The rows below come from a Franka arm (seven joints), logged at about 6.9 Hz.
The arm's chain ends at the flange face. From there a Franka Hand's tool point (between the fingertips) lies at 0.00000 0.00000 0.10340 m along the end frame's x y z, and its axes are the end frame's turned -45 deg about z.
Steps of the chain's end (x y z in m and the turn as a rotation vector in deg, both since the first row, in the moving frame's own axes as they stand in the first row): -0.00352, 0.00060, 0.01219, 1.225, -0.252, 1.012; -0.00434, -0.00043, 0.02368, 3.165, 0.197, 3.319; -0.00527, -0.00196, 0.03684, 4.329, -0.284, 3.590; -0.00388, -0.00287, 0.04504, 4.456, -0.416, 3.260; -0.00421, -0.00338, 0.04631, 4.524, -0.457, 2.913; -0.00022, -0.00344, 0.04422, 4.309, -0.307, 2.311; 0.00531, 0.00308, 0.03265, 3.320, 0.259, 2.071; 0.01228, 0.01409, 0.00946, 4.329, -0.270, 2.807
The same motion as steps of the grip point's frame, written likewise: -0.00166, -0.00394, 0.01217, 1.044, 0.688, 1.012; 0.00163, -0.00703, 0.02352, 2.099, 2.377, 3.319; 0.00300, -0.01083, 0.03654, 3.262, 2.860, 3.590; 0.00461, -0.01083, 0.04472, 3.445, 2.857, 3.260; 0.00476, -0.01158, 0.04598, 3.522, 2.876, 2.913; 0.00750, -0.00837, 0.04393, 3.264, 2.830, 2.311; 0.00621, 0.00211, 0.03248, 2.164, 2.531, 2.071; 0.00404, 0.01291, 0.00916, 3.252, 2.870, 2.807
